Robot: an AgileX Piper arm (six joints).
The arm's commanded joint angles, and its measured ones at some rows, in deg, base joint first. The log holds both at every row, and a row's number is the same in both.
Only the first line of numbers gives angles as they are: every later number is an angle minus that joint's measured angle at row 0.
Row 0, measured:
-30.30, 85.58, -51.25, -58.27, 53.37, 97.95
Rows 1 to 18, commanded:
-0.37, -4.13, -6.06, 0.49, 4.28, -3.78
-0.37, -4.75, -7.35, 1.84, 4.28, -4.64
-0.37, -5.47, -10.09, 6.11, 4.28, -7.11
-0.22, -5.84, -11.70, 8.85, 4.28, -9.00
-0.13, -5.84, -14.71, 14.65, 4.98, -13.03
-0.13, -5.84, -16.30, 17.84, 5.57, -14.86
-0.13, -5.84, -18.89, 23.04, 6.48, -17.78
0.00, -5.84, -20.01, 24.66, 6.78, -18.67
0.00, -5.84, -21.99, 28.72, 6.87, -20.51
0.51, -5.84, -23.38, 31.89, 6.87, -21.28
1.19, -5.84, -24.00, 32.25, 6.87, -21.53
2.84, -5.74, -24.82, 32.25, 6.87, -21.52
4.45, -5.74, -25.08, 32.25, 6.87, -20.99
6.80, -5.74, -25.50, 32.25, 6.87, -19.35
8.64, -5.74, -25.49, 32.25, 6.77, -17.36
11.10, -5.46, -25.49, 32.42, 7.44, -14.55
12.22, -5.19, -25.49, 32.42, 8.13, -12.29
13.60, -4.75, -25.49, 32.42, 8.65, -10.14
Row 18, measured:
9.24, -5.41, -24.93, 32.40, 6.46, -16.85
